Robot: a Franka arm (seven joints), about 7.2 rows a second.
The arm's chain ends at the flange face. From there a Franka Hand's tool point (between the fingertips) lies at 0.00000 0.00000 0.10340 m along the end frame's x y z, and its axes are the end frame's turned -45 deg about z.
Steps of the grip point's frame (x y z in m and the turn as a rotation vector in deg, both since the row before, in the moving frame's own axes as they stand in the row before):
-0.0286 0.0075 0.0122 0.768 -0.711 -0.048
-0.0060 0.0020 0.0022 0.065 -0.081 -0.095
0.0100 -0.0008 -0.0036 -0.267 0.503 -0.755
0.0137 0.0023 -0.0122 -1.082 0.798 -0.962
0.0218 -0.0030 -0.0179 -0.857 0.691 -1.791
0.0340 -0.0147 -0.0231 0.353 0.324 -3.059
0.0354 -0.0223 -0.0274 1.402 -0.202 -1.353
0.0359 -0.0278 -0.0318 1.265 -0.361 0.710
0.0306 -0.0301 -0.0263 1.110 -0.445 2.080
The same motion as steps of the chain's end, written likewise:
-0.0130 0.0256 0.0122 0.040 -1.046 -0.048
-0.0026 0.0056 0.0022 -0.011 -0.103 -0.095
0.0055 -0.0073 -0.0036 0.167 0.544 -0.755
0.0089 -0.0084 -0.0122 -0.201 1.329 -0.962
0.0113 -0.0177 -0.0179 -0.117 1.095 -1.791
0.0137 -0.0336 -0.0231 0.479 -0.021 -3.059
0.0113 -0.0393 -0.0274 0.849 -1.134 -1.353
0.0078 -0.0439 -0.0318 0.639 -1.150 0.710
0.0023 -0.0420 -0.0263 0.470 -1.100 2.080

